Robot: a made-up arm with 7 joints.
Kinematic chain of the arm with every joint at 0, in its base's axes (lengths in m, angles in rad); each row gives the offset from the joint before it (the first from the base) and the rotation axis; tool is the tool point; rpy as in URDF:
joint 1: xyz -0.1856 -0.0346 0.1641 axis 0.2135 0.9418 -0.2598
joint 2: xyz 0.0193 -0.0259 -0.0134 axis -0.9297 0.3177 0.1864
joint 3: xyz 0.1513 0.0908 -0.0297 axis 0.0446 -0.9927 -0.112
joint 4: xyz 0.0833 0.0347 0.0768 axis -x
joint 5: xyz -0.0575 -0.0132 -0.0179 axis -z
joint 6: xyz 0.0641 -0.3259 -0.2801 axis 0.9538 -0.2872 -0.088
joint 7: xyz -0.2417 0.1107 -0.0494 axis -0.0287 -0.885 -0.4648
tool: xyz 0.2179 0.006 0.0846 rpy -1.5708 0 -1.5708
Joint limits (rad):
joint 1: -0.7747..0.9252
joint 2: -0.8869..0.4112
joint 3: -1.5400..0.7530
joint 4: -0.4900..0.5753
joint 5: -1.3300..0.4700
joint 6: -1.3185..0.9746
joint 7: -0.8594..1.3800
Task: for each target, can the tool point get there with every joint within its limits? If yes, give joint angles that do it. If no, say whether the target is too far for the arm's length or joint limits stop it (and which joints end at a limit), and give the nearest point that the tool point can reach.
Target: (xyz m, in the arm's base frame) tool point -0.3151 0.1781 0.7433
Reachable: no: joint limits stop it (at a limit: joint 1, joint 2, joint 4, joint 5, joint 7) | nearest point -0.1867 -0.0195 0.5968 | short by 0.277 m
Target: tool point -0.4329 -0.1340 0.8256
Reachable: no: joint limits stop it (at a limit: joint 1, joint 4, joint 5, joint 6, joint 7) | nearest point -0.2451 -0.1065 0.5711 | short by 0.317 m
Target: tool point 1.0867 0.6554 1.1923
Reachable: no: too far | nearest point 0.3745 0.2708 0.6159 | short by 0.994 m
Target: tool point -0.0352 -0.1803 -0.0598
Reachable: yes | joints 0.4145 0.2647 -0.2915 0.2795 -0.7374 -0.9523 0.8334
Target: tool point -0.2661 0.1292 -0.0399
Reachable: yes | joints 0.4250 -0.6619 -1.0398 -0.3176 -0.0320 -0.5594 -0.1647
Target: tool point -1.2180 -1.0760 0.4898
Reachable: no: too far | nearest point -0.5374 -0.3701 0.1358 | short by 1.042 m
